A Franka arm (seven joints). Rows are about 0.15 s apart.
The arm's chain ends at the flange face. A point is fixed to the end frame.
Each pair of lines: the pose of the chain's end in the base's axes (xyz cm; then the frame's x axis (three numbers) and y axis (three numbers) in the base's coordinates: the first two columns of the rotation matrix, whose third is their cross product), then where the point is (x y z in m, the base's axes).
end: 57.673, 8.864, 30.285, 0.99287, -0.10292, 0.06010, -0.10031, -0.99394, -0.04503
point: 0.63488 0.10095 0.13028
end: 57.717, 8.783, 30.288, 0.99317, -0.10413, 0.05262, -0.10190, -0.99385, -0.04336
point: 0.63402 0.09991 0.12986
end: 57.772, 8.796, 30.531, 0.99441, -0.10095, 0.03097, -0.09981, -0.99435, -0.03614
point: 0.63066 0.09934 0.13101
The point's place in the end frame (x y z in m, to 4 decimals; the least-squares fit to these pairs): 0.0461 -0.0103 0.1763
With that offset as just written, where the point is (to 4 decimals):
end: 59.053, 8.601, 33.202, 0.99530, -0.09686, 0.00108, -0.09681, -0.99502, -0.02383
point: 0.6380 0.0960 0.1561
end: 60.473, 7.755, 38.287, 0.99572, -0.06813, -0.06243, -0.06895, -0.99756, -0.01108
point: 0.6405 0.0874 0.2042
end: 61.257, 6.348, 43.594, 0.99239, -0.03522, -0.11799, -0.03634, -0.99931, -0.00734
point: 0.6380 0.0742 0.2555
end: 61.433, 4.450, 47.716, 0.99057, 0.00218, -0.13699, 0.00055, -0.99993, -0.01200
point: 0.6358 0.0570 0.2963
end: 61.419, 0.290, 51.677, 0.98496, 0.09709, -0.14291, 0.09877, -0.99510, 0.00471
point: 0.6336 0.0143 0.3356
